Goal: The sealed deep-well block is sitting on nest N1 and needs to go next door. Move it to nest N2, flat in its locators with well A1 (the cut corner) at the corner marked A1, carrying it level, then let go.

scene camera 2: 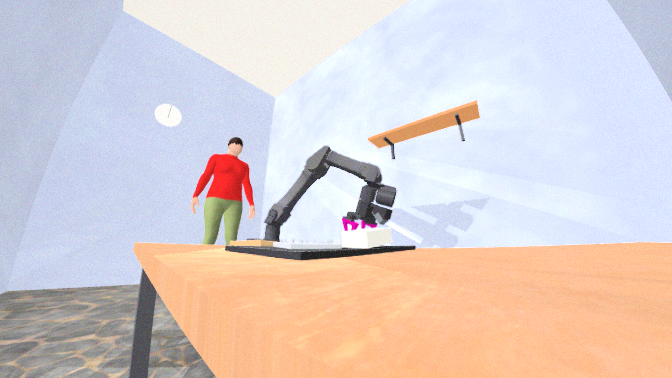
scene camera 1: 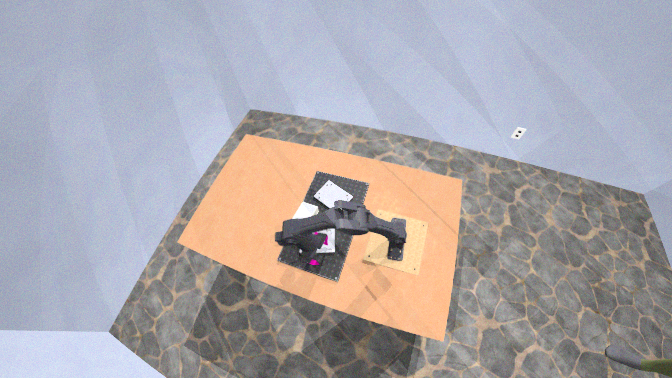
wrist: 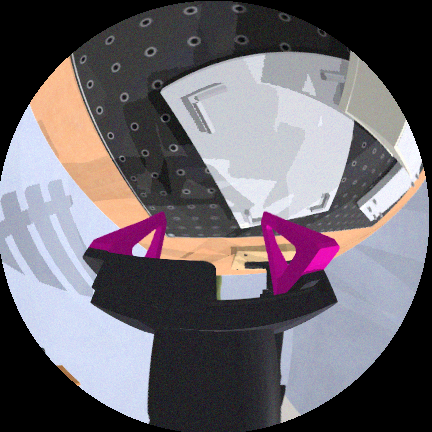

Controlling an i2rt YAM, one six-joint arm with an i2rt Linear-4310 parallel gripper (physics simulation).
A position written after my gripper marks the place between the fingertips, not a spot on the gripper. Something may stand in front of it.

Observation:
My gripper (wrist: 213, 216) is open, with nothing in its grasp. Also in view: a white block (scene camera 2: 369, 237). I also see a white nest plate (wrist: 267, 125).
The white block is seen too in the wrist view (wrist: 356, 101).

